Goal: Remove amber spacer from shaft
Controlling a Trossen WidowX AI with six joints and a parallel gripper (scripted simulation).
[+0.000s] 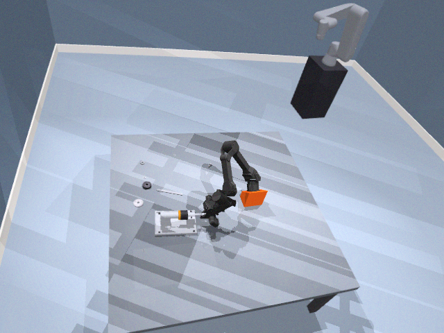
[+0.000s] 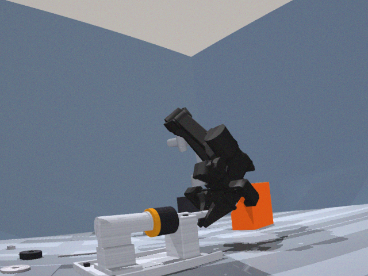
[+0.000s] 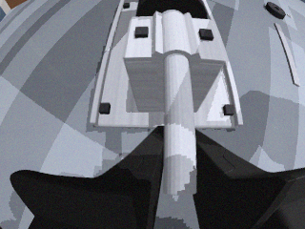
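Now: the shaft 40 mm ahead of my gripper tip, 10 mm to the right of it and 20 mm above it. Round my gripper tip: amber spacer 120 mm ahead, 20 mm to the right, 20 mm above; thin rod 120 mm ahead, 250 mm to the right, 50 mm below.
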